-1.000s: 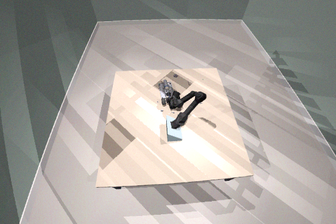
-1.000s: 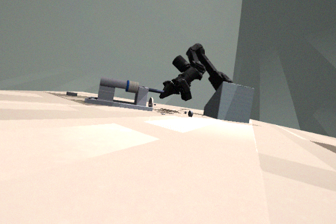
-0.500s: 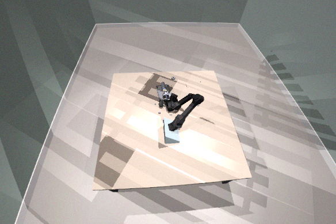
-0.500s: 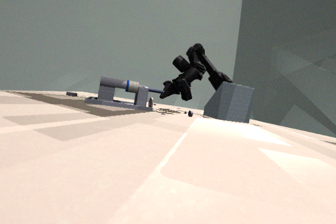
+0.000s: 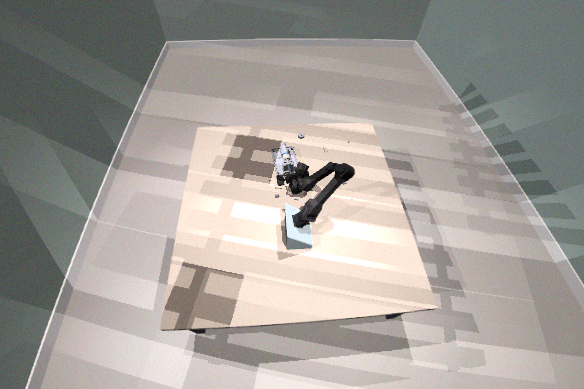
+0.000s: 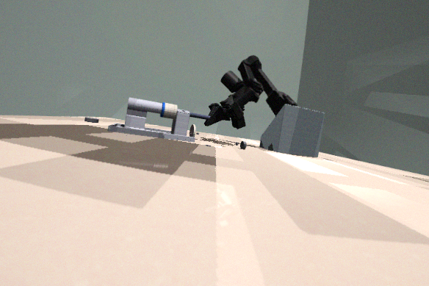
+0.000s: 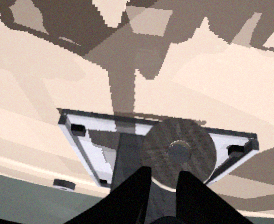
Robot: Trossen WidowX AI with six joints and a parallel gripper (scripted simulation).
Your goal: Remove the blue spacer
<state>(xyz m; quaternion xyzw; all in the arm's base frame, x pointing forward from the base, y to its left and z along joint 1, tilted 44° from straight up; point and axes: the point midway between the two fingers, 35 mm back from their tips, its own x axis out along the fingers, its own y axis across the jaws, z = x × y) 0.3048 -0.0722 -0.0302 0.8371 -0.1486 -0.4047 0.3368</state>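
My gripper tip is 60 mm short of the dark shaft and 30 mm below it. Also, from my gripper tip: beige spacer 120 mm ahead, 20 mm above; then blue spacer 150 mm ahead, 20 mm above; then dark piece 100 mm behind, 100 mm to the left, 40 mm below.
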